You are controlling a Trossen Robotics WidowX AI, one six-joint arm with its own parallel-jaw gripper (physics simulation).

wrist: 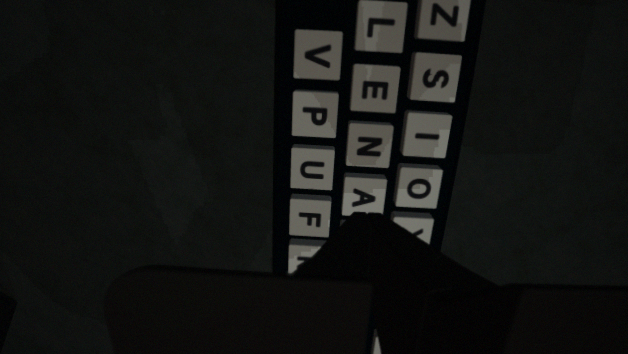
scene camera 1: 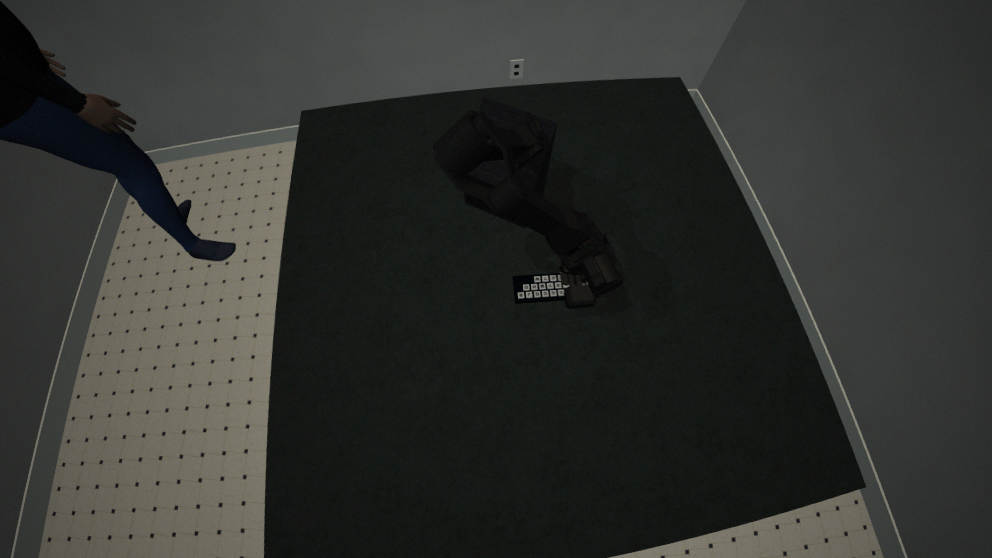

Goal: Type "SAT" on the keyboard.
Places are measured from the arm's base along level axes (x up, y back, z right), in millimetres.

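Pixels of known places: gripper, fingertip midpoint: (wrist: 365, 226) (scene camera 1: 566, 280); arm's base at its link origin: (scene camera 1: 529, 136).
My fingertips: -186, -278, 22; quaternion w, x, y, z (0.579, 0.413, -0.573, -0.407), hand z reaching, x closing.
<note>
For each thing: its middle in the pictures, then the offset to it from my fingertips, as dx, dy, dz. Level surfaces: height alone.
- keyboard at the middle of its body: (wrist: 356, 243) (scene camera 1: 555, 286) -28, +6, +22
- S key at the middle of its body: (wrist: 433, 77) -22, -34, -35
- dark table top at its surface level: dx -37
The keyboard (scene camera 1: 516, 284) (wrist: 284, 75) is black with white letter keys and lies on the dark table top. In the wrist view the S key (wrist: 435, 78) is at the upper right, in the row with the Z, I and O keys. The A key (wrist: 363, 196) is in the middle row, just beyond the fingertips. My gripper (wrist: 365, 226) is shut and empty; its tips are at the lower edge of the A key, and I cannot tell whether they touch it. In the scene view the gripper covers the keyboard's right part. The T key cannot be made out.
The dark table top (scene camera 1: 485, 416) carries the arm (scene camera 1: 513, 201), which reaches from the back. A person (scene camera 1: 152, 187) stands on the tiled floor (scene camera 1: 173, 360) at the left. A wall with a socket (scene camera 1: 516, 68) is behind the table, and another wall is at the right.
</note>
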